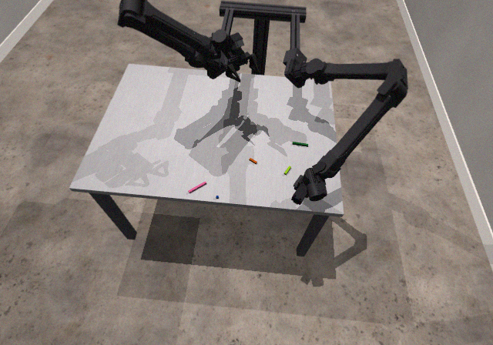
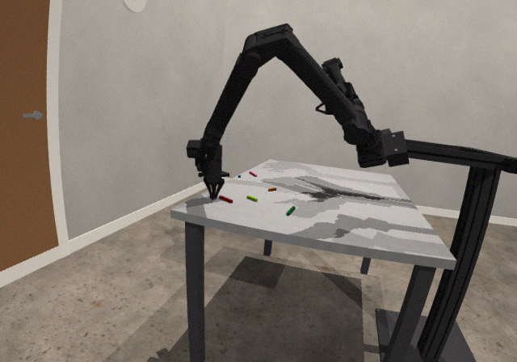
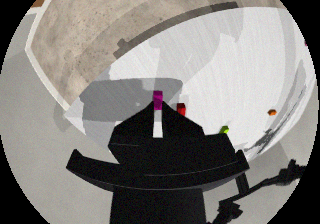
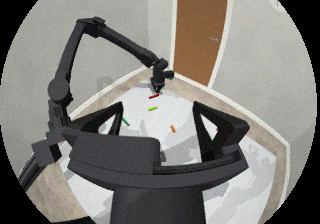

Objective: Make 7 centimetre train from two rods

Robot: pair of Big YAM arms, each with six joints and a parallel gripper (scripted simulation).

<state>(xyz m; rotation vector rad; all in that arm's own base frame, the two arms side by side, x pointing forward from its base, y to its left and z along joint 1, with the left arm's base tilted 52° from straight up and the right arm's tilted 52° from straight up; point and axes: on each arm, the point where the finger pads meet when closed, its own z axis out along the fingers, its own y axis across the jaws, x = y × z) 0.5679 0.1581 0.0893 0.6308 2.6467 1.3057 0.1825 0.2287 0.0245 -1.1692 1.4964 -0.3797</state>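
Note:
Right now my left hand is 4 cm past the red rod, 1 cm to the left of it and 1 cm above it. Also, from my left hand: orange rod (25 cm to the right, 16 cm behind, 1 cm below); magenta rod (1 cm ahead); lime rod (13 cm behind, 8 cm to the right, 1 cm below).

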